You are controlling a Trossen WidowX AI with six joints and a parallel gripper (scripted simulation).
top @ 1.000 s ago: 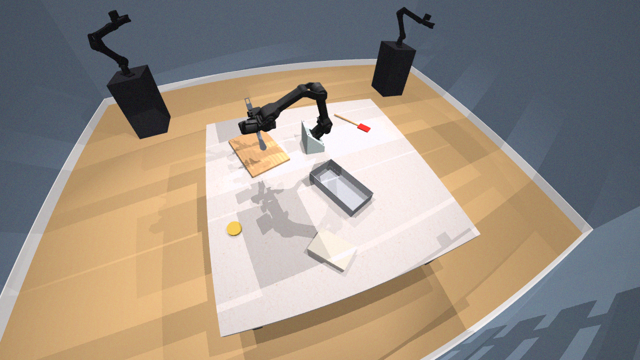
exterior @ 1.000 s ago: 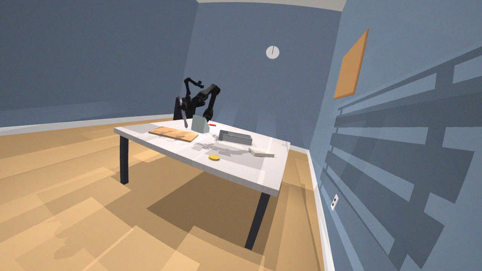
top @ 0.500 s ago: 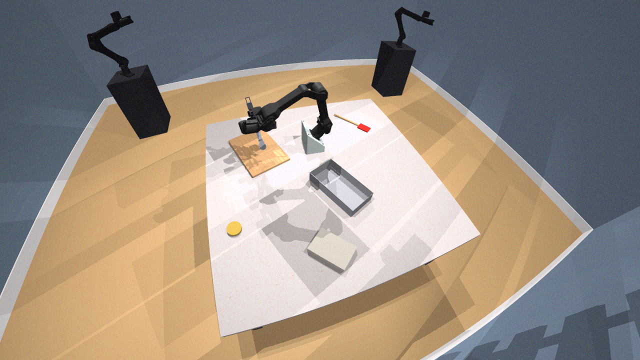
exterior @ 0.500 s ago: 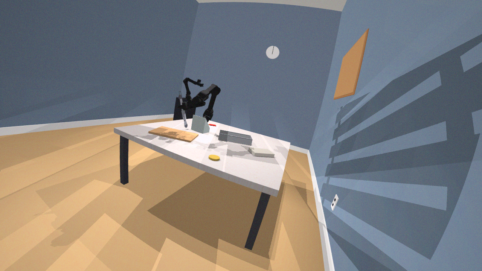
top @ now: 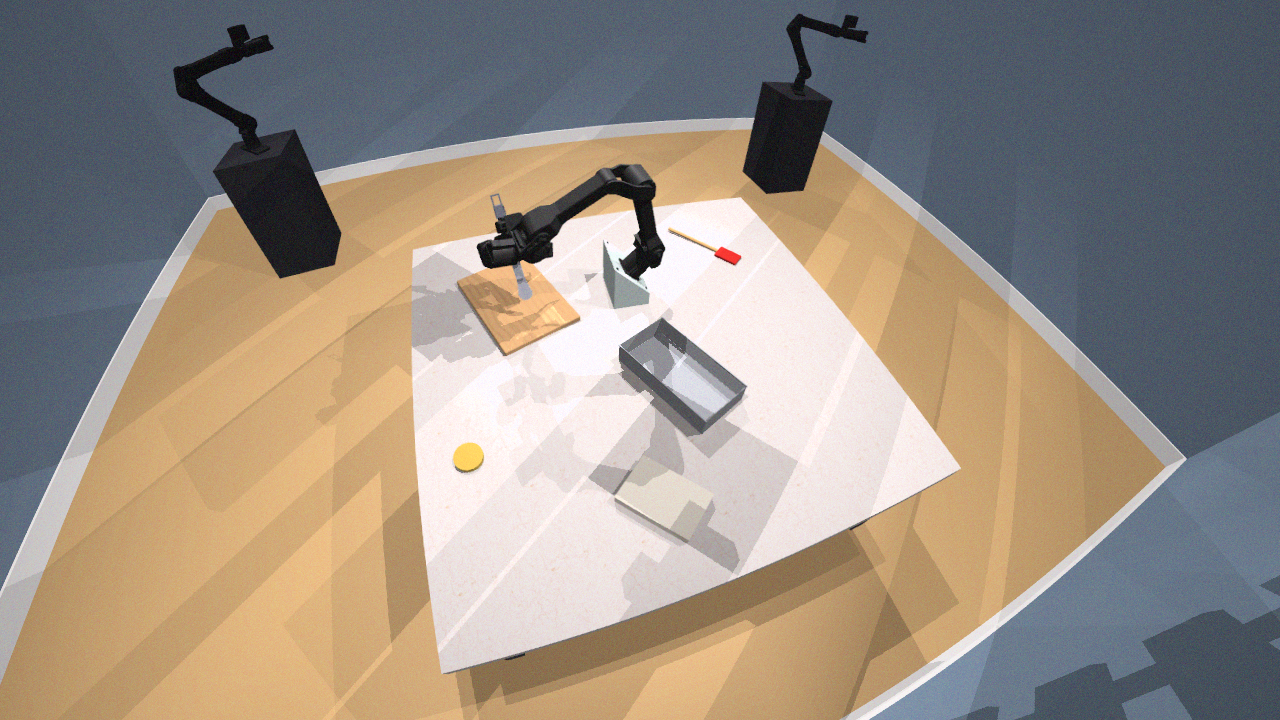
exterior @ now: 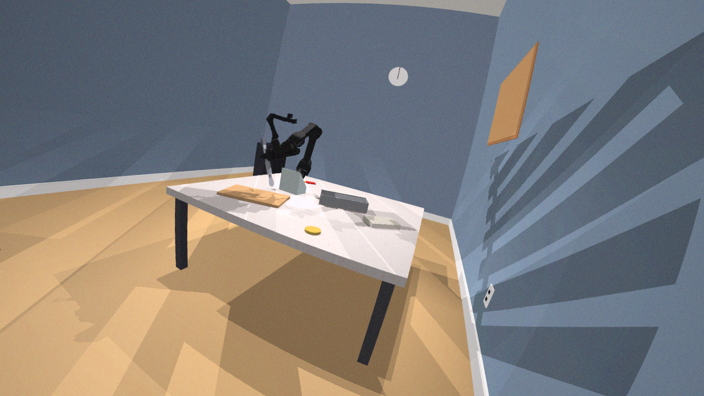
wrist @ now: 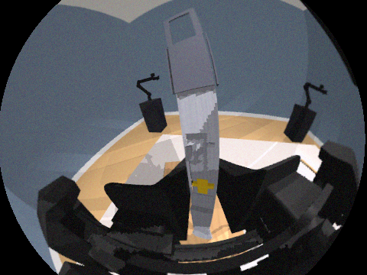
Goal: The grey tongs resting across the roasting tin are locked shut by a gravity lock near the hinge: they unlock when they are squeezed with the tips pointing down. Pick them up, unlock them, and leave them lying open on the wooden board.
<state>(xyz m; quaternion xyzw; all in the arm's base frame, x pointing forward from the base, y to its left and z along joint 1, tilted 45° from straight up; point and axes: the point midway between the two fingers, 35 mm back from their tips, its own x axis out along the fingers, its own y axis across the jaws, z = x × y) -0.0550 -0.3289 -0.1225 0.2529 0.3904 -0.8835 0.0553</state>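
Right now the small yellow lock piece is 40 mm ahead of my gripper tip, 10 mm to the left of it and 10 mm above it. Also, from my gripper tip: wooden board: 220 mm below; then flat beige block: 710 mm ahead, 220 mm below, 190 mm to the left; then grey roasting tin: 420 mm ahead, 350 mm to the left, 200 mm below.
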